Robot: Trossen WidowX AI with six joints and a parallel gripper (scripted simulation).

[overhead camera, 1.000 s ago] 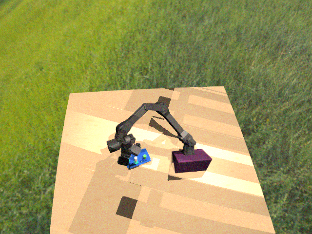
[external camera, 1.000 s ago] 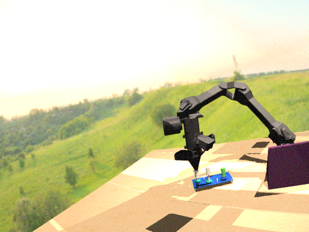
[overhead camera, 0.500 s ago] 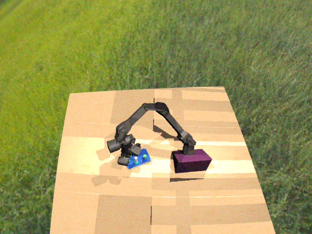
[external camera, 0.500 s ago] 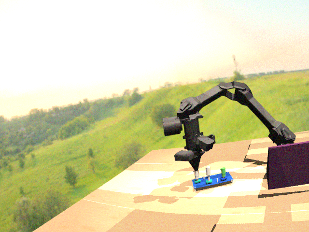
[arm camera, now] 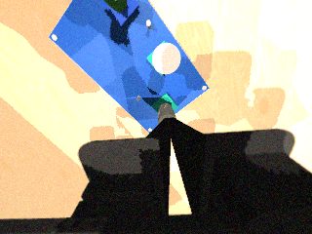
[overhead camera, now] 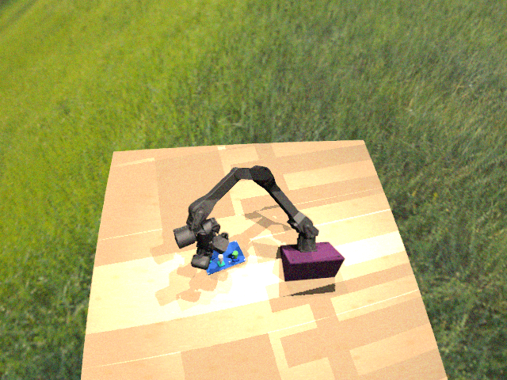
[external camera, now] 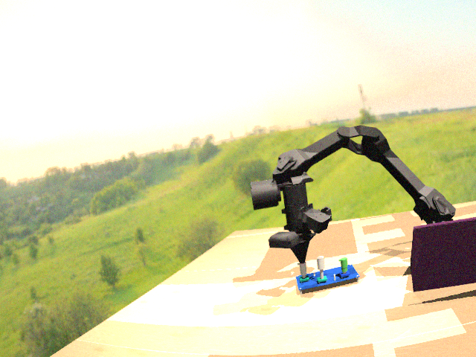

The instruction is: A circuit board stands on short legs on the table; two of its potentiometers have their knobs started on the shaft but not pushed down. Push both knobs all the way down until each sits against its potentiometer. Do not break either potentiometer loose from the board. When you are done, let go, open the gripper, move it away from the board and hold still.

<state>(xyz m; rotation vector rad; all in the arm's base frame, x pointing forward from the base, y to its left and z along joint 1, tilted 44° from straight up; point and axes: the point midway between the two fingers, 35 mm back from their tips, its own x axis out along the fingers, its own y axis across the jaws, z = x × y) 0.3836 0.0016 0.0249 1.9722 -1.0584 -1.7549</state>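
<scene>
The grey knob is 10 mm below my gripper tip. The rest, counted from my gripper tip: green knob: 110 mm behind, 20 mm below.
</scene>
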